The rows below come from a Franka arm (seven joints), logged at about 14 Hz.
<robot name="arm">
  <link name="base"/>
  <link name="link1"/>
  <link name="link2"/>
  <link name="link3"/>
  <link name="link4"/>
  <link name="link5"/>
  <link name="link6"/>
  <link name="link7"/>
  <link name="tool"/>
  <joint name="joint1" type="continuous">
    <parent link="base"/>
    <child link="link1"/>
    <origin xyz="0 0 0.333"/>
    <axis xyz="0 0 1"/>
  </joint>
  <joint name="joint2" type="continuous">
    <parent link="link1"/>
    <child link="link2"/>
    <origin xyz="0 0 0"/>
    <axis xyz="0 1 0"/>
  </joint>
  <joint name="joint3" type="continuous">
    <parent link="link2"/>
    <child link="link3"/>
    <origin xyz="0 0 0.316"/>
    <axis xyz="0 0 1"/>
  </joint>
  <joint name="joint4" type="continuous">
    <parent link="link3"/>
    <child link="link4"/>
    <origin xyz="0.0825 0 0"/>
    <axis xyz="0 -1 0"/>
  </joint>
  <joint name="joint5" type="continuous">
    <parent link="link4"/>
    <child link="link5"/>
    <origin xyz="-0.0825 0 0.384"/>
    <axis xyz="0 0 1"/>
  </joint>
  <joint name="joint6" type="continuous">
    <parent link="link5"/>
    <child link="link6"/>
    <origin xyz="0 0 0"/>
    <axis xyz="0 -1 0"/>
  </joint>
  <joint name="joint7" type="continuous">
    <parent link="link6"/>
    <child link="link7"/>
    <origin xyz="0.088 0 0"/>
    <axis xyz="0 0 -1"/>
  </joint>
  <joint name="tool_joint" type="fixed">
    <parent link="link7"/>
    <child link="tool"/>
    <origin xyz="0 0 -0.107" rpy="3.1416 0 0"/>
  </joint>
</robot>
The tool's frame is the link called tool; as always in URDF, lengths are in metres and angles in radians. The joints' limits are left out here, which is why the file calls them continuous.
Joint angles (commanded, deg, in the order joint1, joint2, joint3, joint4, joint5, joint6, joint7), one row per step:
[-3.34, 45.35, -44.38, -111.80, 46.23, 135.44, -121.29]
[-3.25, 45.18, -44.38, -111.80, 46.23, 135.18, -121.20]
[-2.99, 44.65, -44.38, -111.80, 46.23, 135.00, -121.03]
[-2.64, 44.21, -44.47, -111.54, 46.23, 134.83, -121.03]
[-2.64, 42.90, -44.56, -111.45, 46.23, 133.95, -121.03]
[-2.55, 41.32, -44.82, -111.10, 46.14, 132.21, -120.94]
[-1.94, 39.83, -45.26, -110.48, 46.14, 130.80, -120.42]
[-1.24, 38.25, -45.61, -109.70, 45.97, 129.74, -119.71]
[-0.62, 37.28, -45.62, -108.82, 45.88, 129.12, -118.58]
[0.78, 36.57, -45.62, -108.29, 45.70, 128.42, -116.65]
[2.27, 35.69, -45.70, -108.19, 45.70, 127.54, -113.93]
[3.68, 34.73, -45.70, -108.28, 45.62, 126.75, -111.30]
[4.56, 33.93, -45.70, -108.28, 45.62, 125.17, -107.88]
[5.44, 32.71, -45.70, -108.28, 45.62, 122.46, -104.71]
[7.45, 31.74, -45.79, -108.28, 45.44, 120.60, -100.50]
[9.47, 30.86, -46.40, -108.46, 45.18, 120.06, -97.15]
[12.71, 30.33, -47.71, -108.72, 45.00, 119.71, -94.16]
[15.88, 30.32, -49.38, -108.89, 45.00, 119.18, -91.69]
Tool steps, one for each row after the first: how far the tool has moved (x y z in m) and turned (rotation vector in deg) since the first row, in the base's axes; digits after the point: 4 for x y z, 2 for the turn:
[0.0011, 0.0011, 0.0009, 0.24, -0.10, 0.00]
[0.0045, 0.0032, 0.0047, 0.38, -0.58, 0.09]
[0.0097, 0.0049, 0.0097, 0.33, -1.15, 0.51]
[0.0131, 0.0056, 0.0195, 1.00, -2.29, 0.50]
[0.0180, 0.0068, 0.0325, 2.22, -3.58, 0.61]
[0.0271, 0.0097, 0.0479, 2.90, -5.06, 0.76]
[0.0382, 0.0132, 0.0653, 3.22, -6.69, 1.09]
[0.0498, 0.0179, 0.0778, 3.36, -7.92, 1.13]
[0.0640, 0.0300, 0.0860, 3.88, -8.49, 1.06]
[0.0754, 0.0436, 0.0930, 4.89, -8.90, -0.08]
[0.0851, 0.0574, 0.0993, 5.97, -9.17, -1.18]
[0.0909, 0.0682, 0.1037, 7.76, -8.95, -3.52]
[0.0962, 0.0814, 0.1103, 10.58, -8.51, -5.42]
[0.1074, 0.1025, 0.1163, 12.59, -7.70, -7.27]
[0.1151, 0.1171, 0.1239, 13.15, -7.39, -8.86]
[0.1250, 0.1371, 0.1306, 13.22, -6.89, -9.60]
[0.1325, 0.1540, 0.1350, 13.12, -6.17, -10.27]

